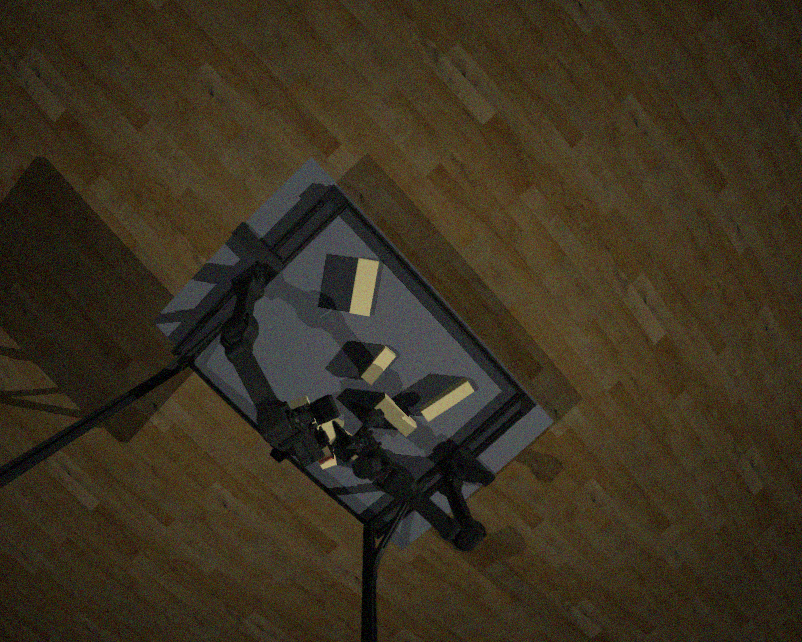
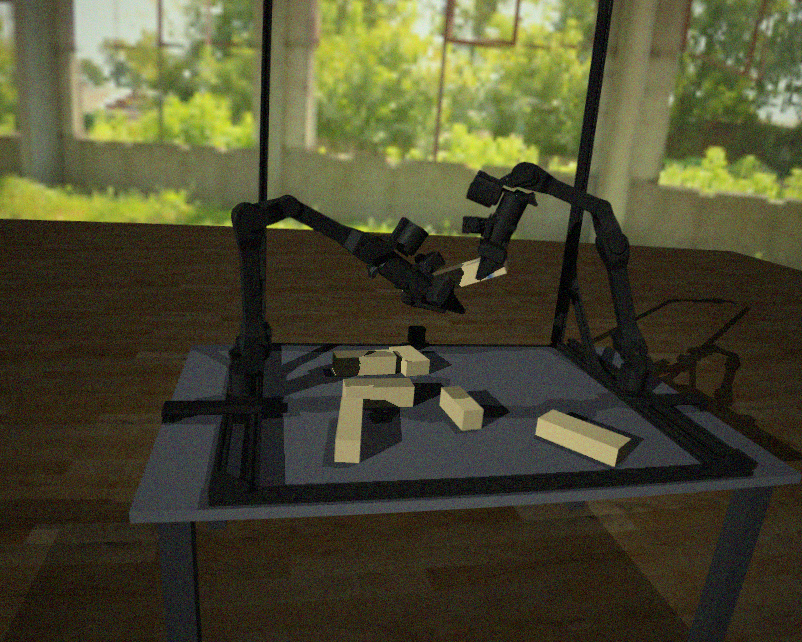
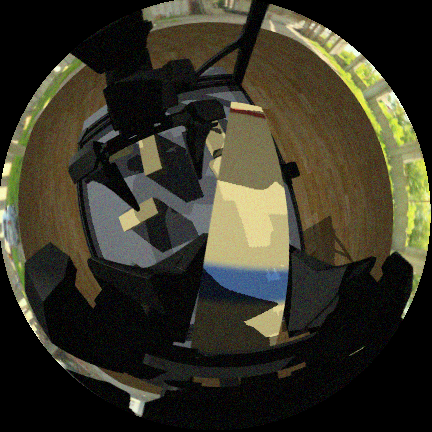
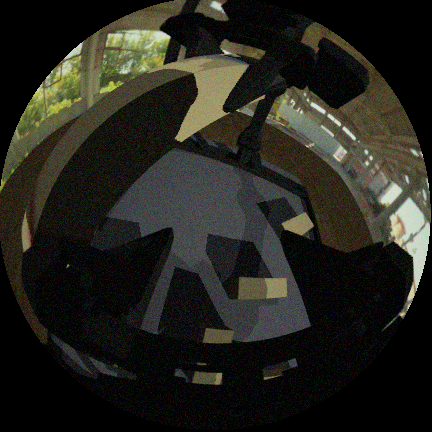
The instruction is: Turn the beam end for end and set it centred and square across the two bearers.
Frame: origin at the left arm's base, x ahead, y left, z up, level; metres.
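Where they show: left gripper, between the fingertips: point(image 2: 477, 276) point(image 3: 237, 239) point(image 4: 202, 99); right gripper, between the fingertips: point(image 1: 341, 410) point(image 2: 454, 312) point(image 3: 168, 193) point(image 4: 228, 234); left arm's base, origin of its link: point(image 1: 255, 279) point(image 2: 631, 388) point(image 4: 240, 159); right arm's base, origin of its link: point(image 1: 448, 469) point(image 2: 244, 393).
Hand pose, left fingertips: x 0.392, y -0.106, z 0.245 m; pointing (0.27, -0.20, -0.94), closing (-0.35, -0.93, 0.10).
Observation:
Things, the pixels of their top centre, and the offset from my left fingertips.
- long block, centre of its top: point(image 2: 350, 417) point(image 4: 273, 382) point(image 1: 447, 401) dx +0.320, dy +0.277, dz -0.220 m
- small block, centre of its top: point(image 2: 461, 397) point(image 4: 265, 287) point(image 3: 136, 214) point(image 1: 378, 366) dx +0.075, dy +0.195, dz -0.220 m
The beam point(image 2: 469, 273) point(image 3: 250, 193) point(image 4: 209, 88) is a long tan bar with a red stripe at its far end and a blue band near my left fingers. My left gripper point(image 2: 485, 270) point(image 3: 237, 239) point(image 1: 318, 438) is shut on the beam and holds it high above the back of the table, tilted. My right gripper point(image 2: 451, 301) point(image 4: 228, 234) point(image 1: 358, 449) is open and empty, close beside the beam's free end; the beam passes above its fingers. Two short tan blocks point(image 2: 378, 363) point(image 2: 413, 361) lie side by side on the table below the grippers. I cannot tell which blocks are the bearers.
A long block point(image 2: 349, 420) point(image 1: 447, 400) and a shorter one point(image 2: 379, 390) point(image 1: 396, 414) form an L. A small block point(image 2: 461, 408) point(image 1: 378, 364) lies mid-table and a larger one point(image 2: 583, 437) point(image 1: 363, 287) lies near the left arm's base. A black frame point(image 2: 437, 487) borders the grey table.

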